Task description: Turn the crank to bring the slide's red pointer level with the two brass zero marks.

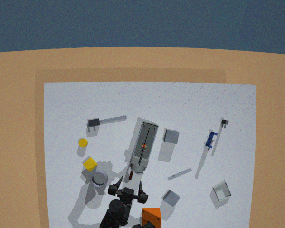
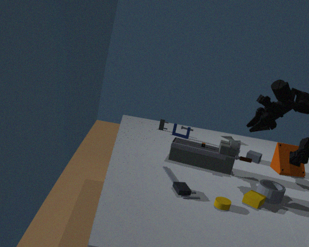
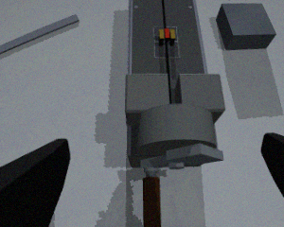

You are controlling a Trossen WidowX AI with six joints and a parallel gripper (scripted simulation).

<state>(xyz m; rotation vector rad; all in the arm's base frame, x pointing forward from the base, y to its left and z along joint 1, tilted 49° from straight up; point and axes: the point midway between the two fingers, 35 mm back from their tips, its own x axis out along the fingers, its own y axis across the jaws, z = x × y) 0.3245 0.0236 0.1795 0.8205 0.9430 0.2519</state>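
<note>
The brown crank handle is 20 mm behind my gripper tip, 10 mm to the left of it and 120 mm below it. The rest, counted from my gripper tip: flat grey bar 280 mm to the right, 190 mm below; red pointer 160 mm ahead, 40 mm to the right, 110 mm below; yellow block 10 mm behind, 250 mm to the left, 180 mm below.
</note>
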